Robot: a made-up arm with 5 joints.
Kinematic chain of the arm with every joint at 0, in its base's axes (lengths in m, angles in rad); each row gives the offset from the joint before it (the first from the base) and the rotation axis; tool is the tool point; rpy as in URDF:
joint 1: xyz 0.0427 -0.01 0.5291 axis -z
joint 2: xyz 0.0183 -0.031 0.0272 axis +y
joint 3: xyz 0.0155 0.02 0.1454 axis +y
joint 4: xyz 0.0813 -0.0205 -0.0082 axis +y
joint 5: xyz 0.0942 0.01 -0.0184 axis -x
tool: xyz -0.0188 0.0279 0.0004 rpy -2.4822 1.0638 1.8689
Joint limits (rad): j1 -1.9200..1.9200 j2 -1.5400..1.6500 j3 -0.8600..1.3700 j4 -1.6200..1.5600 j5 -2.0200..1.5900
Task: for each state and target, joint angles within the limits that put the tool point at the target. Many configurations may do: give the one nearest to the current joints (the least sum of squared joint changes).
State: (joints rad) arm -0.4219 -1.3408 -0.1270 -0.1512 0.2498
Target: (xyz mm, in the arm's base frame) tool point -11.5 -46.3 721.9
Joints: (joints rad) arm -0.6754 -1.5400 0.0746 0.1713 0.2610
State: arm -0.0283 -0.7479 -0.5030 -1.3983 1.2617
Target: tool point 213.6 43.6 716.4
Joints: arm -0.3702 -0.1100 0.2381 -1.0411 1.2326
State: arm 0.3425 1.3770 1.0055 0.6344 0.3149
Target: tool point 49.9 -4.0 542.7
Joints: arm -0.0134 1.6500 1.2211 0.3176 0.2039
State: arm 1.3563 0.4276 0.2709 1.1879 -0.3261
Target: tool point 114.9 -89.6 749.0
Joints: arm 0.8720 -0.4148 -0.4693 0.8453 -0.3978
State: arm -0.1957 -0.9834 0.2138 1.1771 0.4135
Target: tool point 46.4 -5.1 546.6
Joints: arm -0.1730 -1.3025 1.1207 0.8529 0.4153
